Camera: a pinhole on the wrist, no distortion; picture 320 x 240 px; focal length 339.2 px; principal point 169.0 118.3 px. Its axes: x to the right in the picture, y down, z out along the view. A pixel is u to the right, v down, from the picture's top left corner.
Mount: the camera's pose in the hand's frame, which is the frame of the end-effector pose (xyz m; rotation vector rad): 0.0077 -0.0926 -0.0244 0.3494 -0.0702 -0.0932
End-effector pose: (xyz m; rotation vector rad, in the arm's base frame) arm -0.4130 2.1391 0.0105 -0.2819 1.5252 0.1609
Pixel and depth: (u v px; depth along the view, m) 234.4 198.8 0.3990
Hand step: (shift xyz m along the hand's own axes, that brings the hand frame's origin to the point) 0.0578 -0.1470 0.3862
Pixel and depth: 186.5 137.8 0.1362
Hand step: 0.0038 -0.1321 0.1063
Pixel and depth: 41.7 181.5 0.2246
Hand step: -0.0917 -0.1207 0.1961
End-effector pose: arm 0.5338 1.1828 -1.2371 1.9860 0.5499 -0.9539
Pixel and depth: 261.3 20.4 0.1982
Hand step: 0.0400 -0.2187 0.1445
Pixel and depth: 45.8 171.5 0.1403
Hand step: -0.0531 -0.1142 0.1120
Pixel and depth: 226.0 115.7 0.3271
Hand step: 0.0344 -0.2113 0.2842
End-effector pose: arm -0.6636 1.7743 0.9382 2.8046 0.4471 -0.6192
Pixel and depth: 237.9 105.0 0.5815
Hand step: 0.0740 -0.3229 0.5189
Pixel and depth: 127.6 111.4 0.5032
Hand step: -0.0967 -0.2661 0.4404
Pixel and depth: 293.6 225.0 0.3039
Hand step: 0.1004 -0.1175 0.2992
